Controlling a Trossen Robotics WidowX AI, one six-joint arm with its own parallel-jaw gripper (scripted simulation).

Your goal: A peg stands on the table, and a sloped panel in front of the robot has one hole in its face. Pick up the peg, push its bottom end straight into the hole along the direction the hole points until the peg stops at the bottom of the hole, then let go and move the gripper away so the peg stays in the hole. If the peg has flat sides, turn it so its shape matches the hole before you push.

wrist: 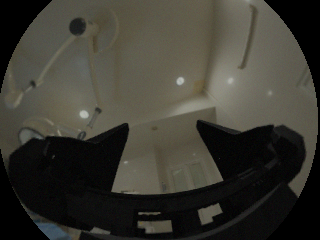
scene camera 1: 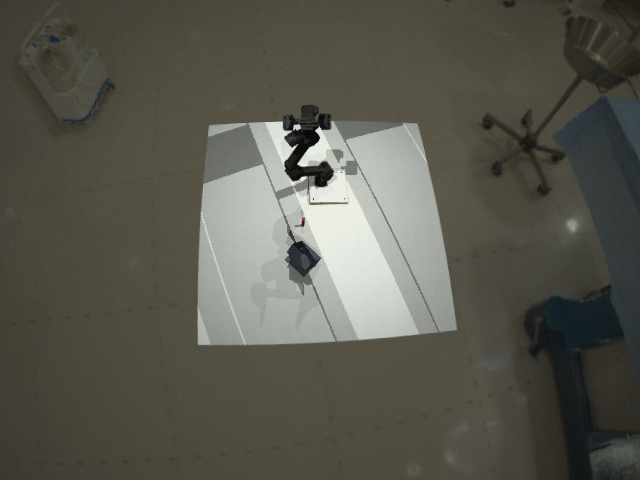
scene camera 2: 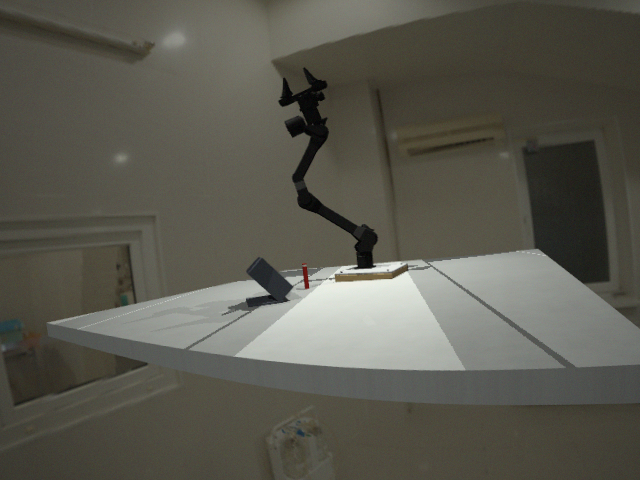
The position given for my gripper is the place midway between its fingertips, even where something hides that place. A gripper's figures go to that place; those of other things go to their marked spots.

My gripper [scene camera 2: 293,72] is 137 cm from the lens. A sloped panel [scene camera 2: 260,270]: 92 cm from the lens.
